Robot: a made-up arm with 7 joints. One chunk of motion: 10 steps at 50 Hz.
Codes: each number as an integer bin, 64 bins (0 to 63) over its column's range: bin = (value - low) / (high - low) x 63, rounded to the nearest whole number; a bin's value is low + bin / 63 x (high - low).
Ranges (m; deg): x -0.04..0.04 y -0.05..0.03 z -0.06..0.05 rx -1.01..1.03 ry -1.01..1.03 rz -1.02..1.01
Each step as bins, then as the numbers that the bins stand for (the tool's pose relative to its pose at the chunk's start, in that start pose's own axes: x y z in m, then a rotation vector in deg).
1 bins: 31 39 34 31 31 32
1 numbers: -0.0006 -0.0005 -0.0006 -0.01 -0.01 0.01
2 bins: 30 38 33 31 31 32
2 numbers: -0.0019 -0.0017 -0.0024 -0.01 -0.01 0.01
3 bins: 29 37 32 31 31 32
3 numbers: -0.0032 -0.0030 -0.0041 -0.01 -0.01 0.01
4 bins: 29 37 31 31 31 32
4 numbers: -0.0032 -0.0030 -0.0059 -0.01 -0.01 0.01
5 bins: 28 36 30 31 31 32
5 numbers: -0.0044 -0.0043 -0.0076 -0.01 -0.01 0.01
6 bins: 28 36 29 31 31 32
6 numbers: -0.0044 -0.0043 -0.0094 -0.01 -0.01 0.01
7 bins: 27 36 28 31 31 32
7 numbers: -0.0057 -0.0043 -0.0111 -0.01 -0.01 0.01
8 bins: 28 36 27 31 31 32
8 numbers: -0.0044 -0.0043 -0.0129 -0.01 -0.01 0.01
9 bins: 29 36 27 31 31 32
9 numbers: -0.0032 -0.0043 -0.0129 -0.01 -0.01 0.01
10 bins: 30 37 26 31 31 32
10 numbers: -0.0019 -0.0030 -0.0146 -0.01 -0.01 0.01
